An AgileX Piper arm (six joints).
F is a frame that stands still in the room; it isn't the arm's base.
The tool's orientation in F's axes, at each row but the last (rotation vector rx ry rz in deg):
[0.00, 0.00, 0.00]
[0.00, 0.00, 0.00]
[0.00, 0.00, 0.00]
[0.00, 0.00, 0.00]
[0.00, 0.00, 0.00]
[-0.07, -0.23, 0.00]
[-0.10, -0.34, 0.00]
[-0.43, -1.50, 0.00]
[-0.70, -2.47, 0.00]
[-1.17, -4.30, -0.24]
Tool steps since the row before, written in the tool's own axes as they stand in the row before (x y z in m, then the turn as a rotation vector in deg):
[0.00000, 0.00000, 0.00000, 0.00, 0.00, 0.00]
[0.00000, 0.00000, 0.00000, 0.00, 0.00, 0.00]
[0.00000, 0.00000, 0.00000, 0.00, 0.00, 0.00]
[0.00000, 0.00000, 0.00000, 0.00, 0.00, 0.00]
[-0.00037, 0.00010, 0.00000, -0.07, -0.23, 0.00]
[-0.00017, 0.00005, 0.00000, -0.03, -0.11, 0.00]
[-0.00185, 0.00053, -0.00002, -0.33, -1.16, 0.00]
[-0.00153, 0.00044, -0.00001, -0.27, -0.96, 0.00]
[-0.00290, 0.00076, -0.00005, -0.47, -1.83, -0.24]
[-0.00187, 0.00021, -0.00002, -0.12, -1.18, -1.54]
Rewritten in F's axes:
[0.00000, 0.00000, 0.00000, 0.00, 0.00, 0.00]
[0.00000, 0.00000, 0.00000, 0.00, 0.00, 0.00]
[0.00000, 0.00000, 0.00000, 0.00, 0.00, 0.00]
[0.00000, 0.00000, 0.00000, 0.00, 0.00, 0.00]
[-0.00037, 0.00010, 0.00000, -0.07, -0.23, 0.00]
[-0.00017, 0.00005, 0.00000, -0.03, -0.11, 0.00]
[-0.00185, 0.00053, -0.00003, -0.33, -1.16, 0.00]
[-0.00153, 0.00044, -0.00005, -0.27, -0.96, 0.00]
[-0.00289, 0.00076, -0.00018, -0.46, -1.83, -0.24]
[-0.00186, 0.00022, -0.00016, -0.01, -1.21, -1.52]

